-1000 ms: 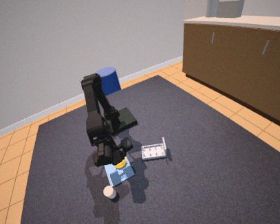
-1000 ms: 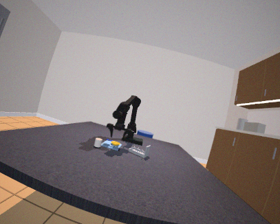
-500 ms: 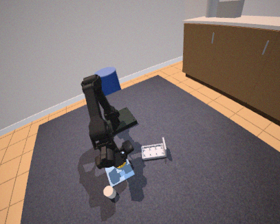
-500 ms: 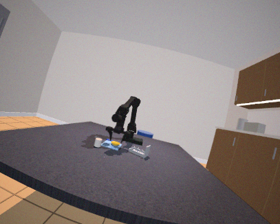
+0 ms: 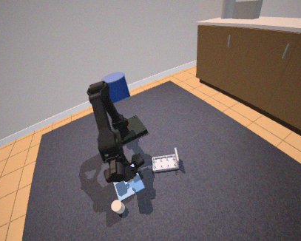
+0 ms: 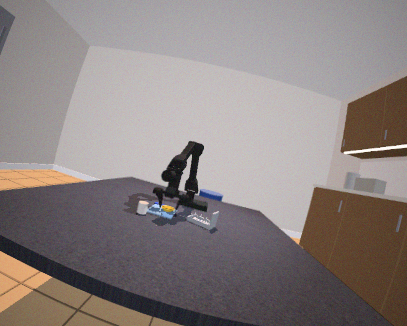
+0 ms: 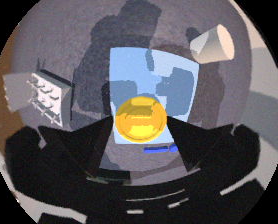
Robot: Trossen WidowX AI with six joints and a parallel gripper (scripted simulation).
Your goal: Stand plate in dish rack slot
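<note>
Now: gripper tip 1 cm below the yellow plate. Round my gripper tip: white cup: 12 cm ahead, 10 cm to the right, 2 cm above; blue spoon: 8 cm behind, 6 cm to the right, 1 cm below; light blue mat: 2 cm ahead, 2 cm to the right, 1 cm below.
</note>
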